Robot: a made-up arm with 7 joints. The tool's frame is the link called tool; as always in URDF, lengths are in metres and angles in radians. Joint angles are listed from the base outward.
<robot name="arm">
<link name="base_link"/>
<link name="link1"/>
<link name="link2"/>
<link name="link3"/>
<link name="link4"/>
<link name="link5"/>
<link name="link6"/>
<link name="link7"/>
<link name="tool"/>
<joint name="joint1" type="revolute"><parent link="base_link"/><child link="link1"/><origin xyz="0 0 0.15" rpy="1.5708 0 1.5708"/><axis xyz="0 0 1"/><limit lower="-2.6" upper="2.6"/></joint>
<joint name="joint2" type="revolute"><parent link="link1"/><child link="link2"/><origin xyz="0.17 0 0.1" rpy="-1.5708 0 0"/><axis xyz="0 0 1"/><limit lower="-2.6" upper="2.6"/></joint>
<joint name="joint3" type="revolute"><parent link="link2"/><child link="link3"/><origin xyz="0.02 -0.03 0.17" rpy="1.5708 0 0"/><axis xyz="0 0 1"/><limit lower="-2.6" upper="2.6"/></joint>
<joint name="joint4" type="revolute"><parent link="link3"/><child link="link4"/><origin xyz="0.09 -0.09 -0.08" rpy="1.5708 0 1.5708"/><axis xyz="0 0 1"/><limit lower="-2.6" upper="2.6"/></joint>
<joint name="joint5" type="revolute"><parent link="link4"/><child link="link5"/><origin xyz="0 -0.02 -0.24" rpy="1.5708 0 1.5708"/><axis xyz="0 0 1"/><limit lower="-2.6" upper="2.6"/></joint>
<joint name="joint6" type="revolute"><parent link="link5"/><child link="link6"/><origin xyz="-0.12 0.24 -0.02" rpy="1.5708 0 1.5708"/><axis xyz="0 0 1"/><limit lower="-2.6" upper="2.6"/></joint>
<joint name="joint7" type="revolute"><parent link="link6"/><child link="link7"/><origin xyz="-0.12 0.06 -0.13" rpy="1.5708 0 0"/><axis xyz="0 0 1"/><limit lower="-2.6" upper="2.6"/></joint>
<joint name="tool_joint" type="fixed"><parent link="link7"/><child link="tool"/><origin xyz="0.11 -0.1 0.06" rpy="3.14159 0 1.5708"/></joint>
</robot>
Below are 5 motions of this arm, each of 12 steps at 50 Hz.
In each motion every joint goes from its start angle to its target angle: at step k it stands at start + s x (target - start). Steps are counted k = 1, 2, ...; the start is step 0. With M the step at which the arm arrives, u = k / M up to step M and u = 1 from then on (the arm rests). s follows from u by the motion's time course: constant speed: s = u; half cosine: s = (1 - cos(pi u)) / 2; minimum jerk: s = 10 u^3 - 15 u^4 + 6 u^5.
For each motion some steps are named. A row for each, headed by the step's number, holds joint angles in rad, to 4 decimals.
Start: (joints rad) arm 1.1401 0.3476 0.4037 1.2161 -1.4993 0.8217 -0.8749
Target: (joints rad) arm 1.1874 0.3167 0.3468 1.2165 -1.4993 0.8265 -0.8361
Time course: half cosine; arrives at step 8
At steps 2, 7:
2: 1.1470 0.3431 0.3954 1.2162 -1.4993 0.8224 -0.8692
7: 1.1856 0.3179 0.3490 1.2165 -1.4993 0.8263 -0.8376

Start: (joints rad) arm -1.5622 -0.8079 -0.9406 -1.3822 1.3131 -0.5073 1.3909
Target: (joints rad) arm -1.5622 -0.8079 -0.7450 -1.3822 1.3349 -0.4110 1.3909
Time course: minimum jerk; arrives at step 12
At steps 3, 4, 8, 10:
3: -1.5622 -0.8079 -0.9204 -1.3822 1.3154 -0.4973 1.3909
4: -1.5622 -0.8079 -0.8995 -1.3822 1.3177 -0.4871 1.3909
8: -1.5622 -0.8079 -0.7861 -1.3822 1.3303 -0.4312 1.3909
10: -1.5622 -0.8079 -0.7519 -1.3822 1.3341 -0.4144 1.3909

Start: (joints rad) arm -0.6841 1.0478 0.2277 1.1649 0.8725 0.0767 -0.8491
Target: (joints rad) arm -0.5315 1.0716 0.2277 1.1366 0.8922 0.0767 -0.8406
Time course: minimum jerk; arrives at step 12
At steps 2, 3, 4, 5, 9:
2: -0.6787 1.0486 0.2277 1.1639 0.8732 0.0767 -0.8488
3: -0.6683 1.0503 0.2277 1.1620 0.8745 0.0767 -0.8482
4: -0.6521 1.0528 0.2277 1.1590 0.8766 0.0767 -0.8473
5: -0.6312 1.0560 0.2277 1.1551 0.8793 0.0767 -0.8462
9: -0.5473 1.0691 0.2277 1.1395 0.8902 0.0767 -0.8415

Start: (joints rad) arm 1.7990 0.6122 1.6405 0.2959 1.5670 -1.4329 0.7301
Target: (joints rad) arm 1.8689 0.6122 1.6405 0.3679 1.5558 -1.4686 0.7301
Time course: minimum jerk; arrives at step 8
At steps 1, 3, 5, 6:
1: 1.8001 0.6122 1.6405 0.2971 1.5668 -1.4335 0.7301
3: 1.8182 0.6122 1.6405 0.3157 1.5639 -1.4427 0.7301
5: 1.8497 0.6122 1.6405 0.3481 1.5589 -1.4588 0.7301
6: 1.8617 0.6122 1.6405 0.3604 1.5570 -1.4649 0.7301

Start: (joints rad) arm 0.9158 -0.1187 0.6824 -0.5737 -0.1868 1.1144 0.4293
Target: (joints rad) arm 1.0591 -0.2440 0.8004 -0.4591 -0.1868 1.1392 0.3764
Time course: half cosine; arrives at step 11
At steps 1, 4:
1: 0.9187 -0.1212 0.6848 -0.5714 -0.1868 1.1149 0.4282
4: 0.9577 -0.1553 0.7169 -0.5402 -0.1868 1.1216 0.4138

